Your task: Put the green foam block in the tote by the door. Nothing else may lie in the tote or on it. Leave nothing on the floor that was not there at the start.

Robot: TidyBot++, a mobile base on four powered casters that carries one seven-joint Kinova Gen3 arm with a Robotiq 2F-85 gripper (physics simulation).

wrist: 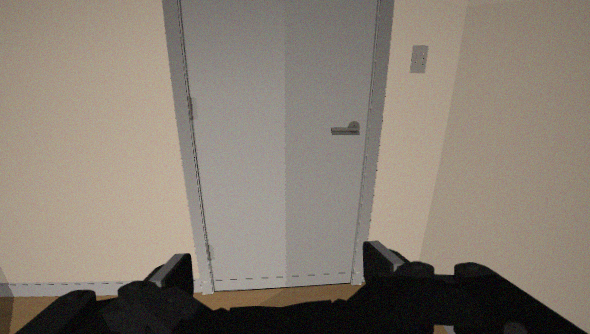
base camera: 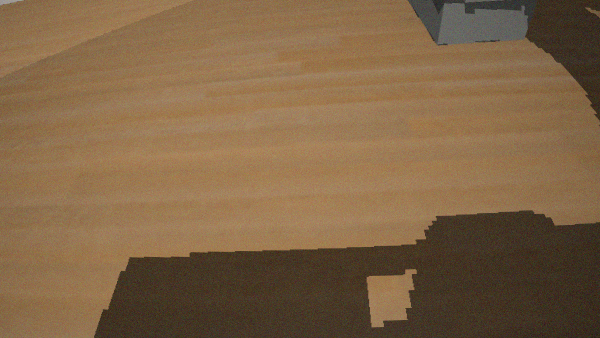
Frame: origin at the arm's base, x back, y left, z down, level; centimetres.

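Seen in the pictures: gripper, fingertip midpoint: (wrist: 279, 266).
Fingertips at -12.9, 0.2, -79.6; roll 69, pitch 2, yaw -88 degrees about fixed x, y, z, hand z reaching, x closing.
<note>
Pixels of each thing's top centre, then the offset from my fingertips to it, as dx, dy, dz. "pt": a spot on its surface instead.
- grey tote, surface spot: (base camera: 482, 25) pt -57.8, -31.9, +115.9
- switch plate, top centre: (wrist: 421, 45) -119.3, -70.1, -8.4
The grey tote (base camera: 482, 25) stands on the wooden floor at the top right of the base camera view. Its near wall and part of a side show; the top edge of the view cuts it off, so its inside cannot be judged. The grey door (wrist: 280, 150) stands closed in the middle of the wrist view. My gripper (wrist: 279, 266) is open, with its fingers wide apart and nothing between them, and faces the door from some distance. The tote does not show in the wrist view. The green foam block does not show in either view.
A cream wall (wrist: 90, 140) with a white baseboard (wrist: 125, 288) runs left of the door. Another wall (wrist: 520, 150) is at the right, near a switch plate (wrist: 419, 59). A dark shadow lies across the near wooden floor (base camera: 280, 150).
</note>
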